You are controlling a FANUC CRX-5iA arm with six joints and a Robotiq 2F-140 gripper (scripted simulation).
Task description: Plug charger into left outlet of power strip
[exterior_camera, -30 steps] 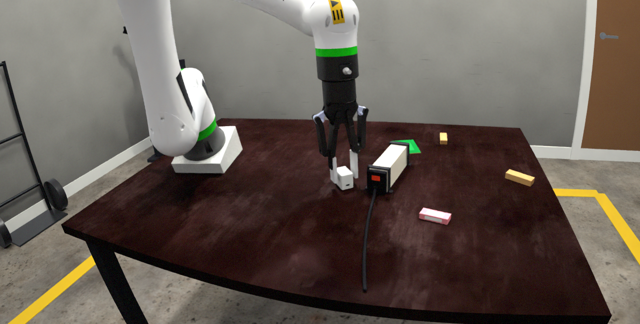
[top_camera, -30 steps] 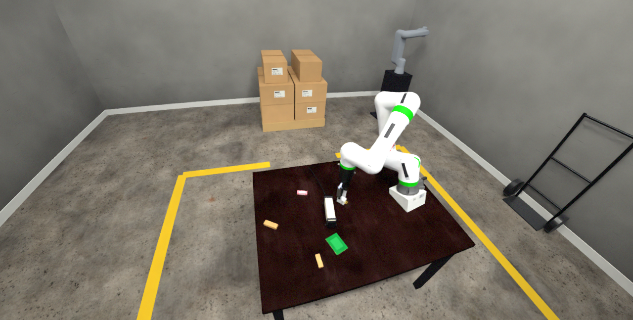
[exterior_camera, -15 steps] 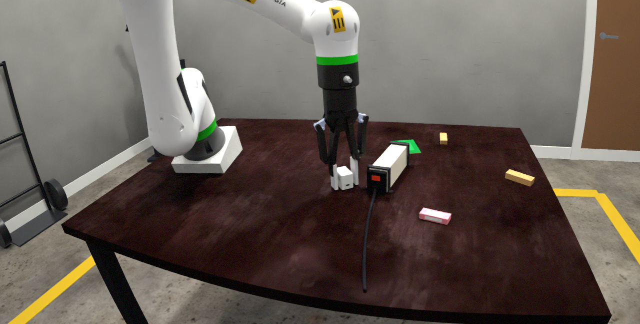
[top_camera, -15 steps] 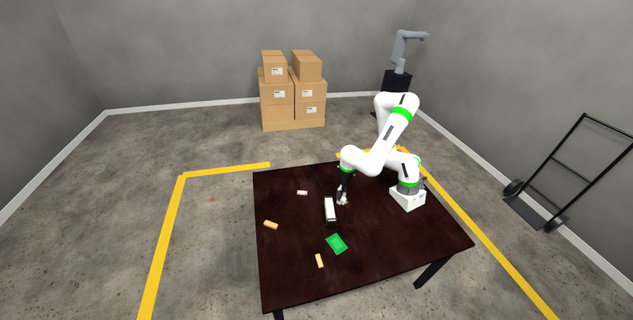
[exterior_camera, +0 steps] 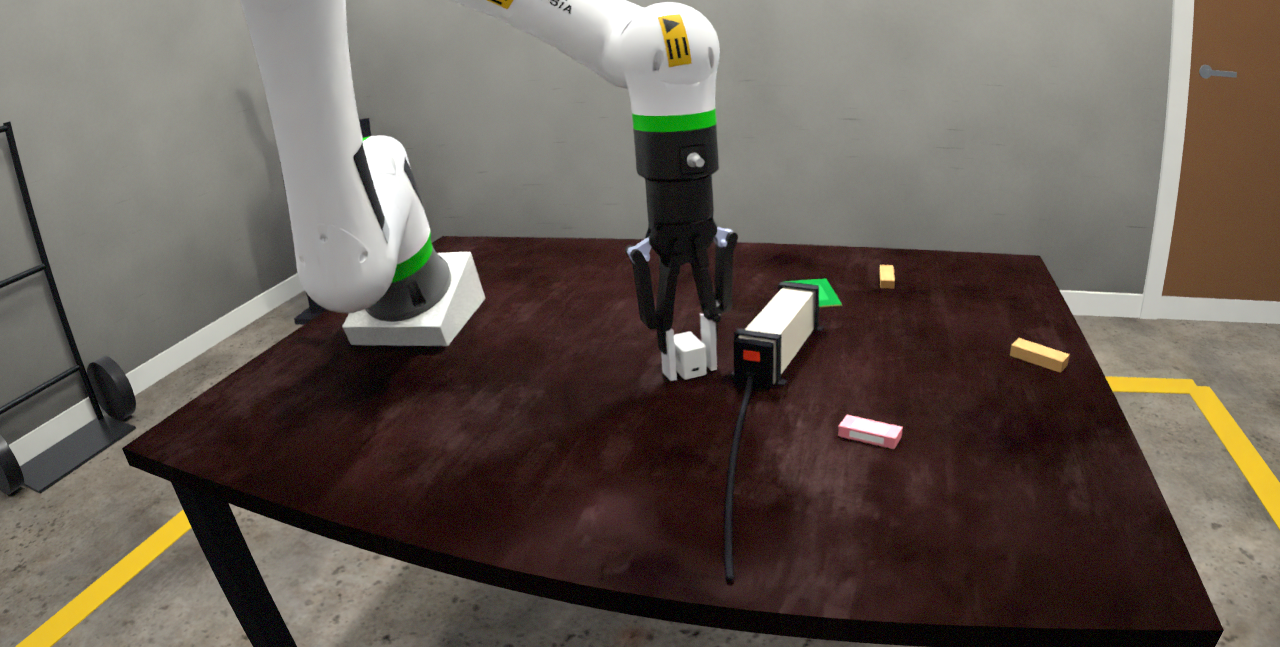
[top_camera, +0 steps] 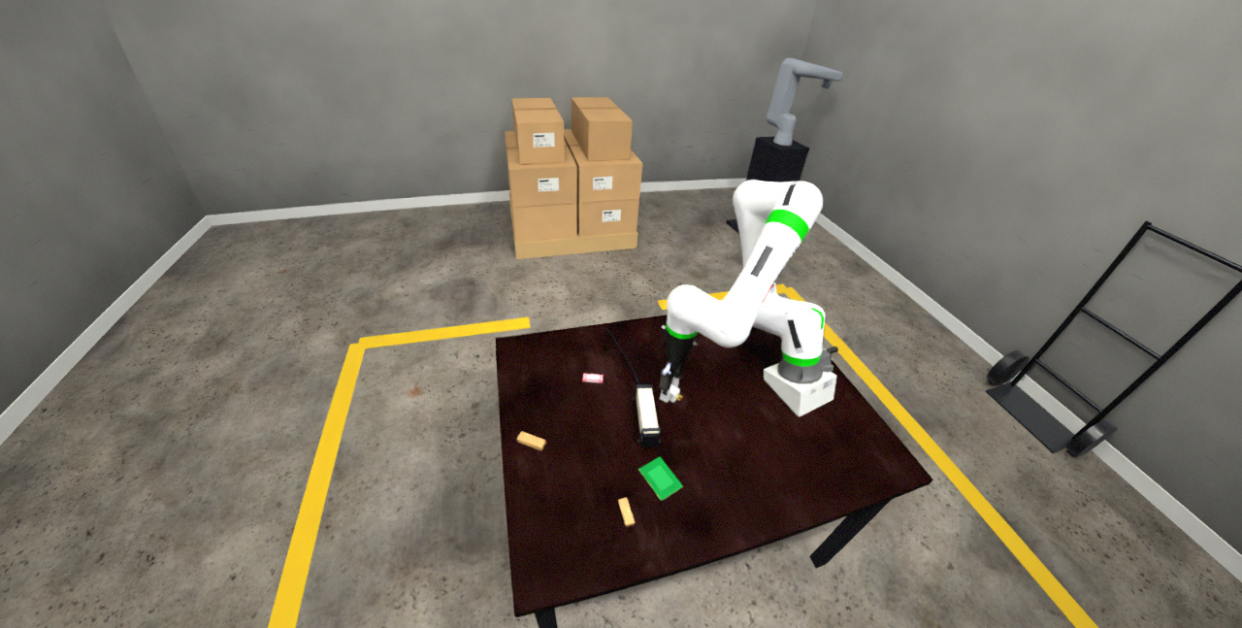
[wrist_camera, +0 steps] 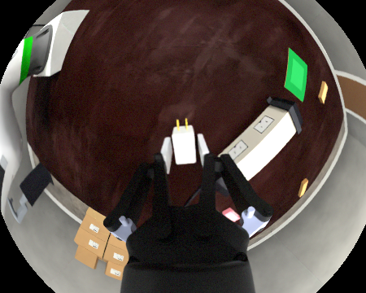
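Right now the white charger is 10 mm behind my hand, 10 mm to the left of it and 10 mm below it. From my hand the other things lie so: power strip 120 mm ahead, 50 mm to the left, 10 mm below; then flat piece 150 mm ahead, 250 mm to the left, 30 mm below; then red switch 80 mm ahead, 40 mm to the right, 10 mm above.
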